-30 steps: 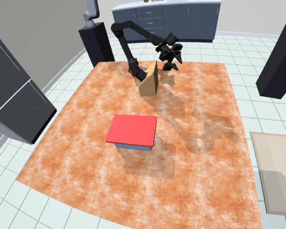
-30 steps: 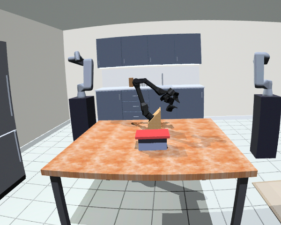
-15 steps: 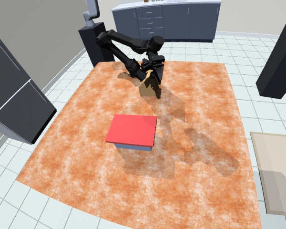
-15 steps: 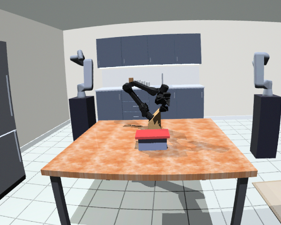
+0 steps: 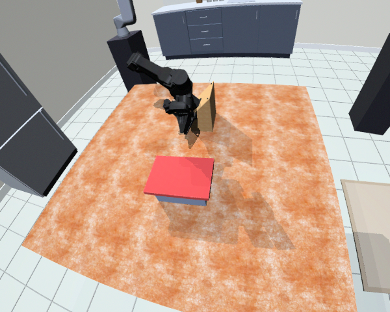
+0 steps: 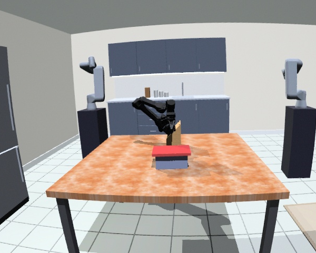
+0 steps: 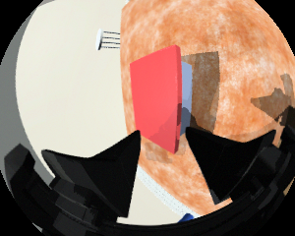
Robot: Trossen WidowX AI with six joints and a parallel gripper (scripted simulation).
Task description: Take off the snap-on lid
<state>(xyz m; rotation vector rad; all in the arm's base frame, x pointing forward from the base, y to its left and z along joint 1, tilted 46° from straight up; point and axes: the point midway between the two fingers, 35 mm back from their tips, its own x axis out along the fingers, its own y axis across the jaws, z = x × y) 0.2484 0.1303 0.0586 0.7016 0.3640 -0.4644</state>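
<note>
The red lid lies 130 mm ahead of my gripper tip, 10 mm to the left of it and 90 mm below it. The rest, counted from my gripper tip: storage box: 130 mm ahead, 10 mm to the left, 140 mm below.
</note>
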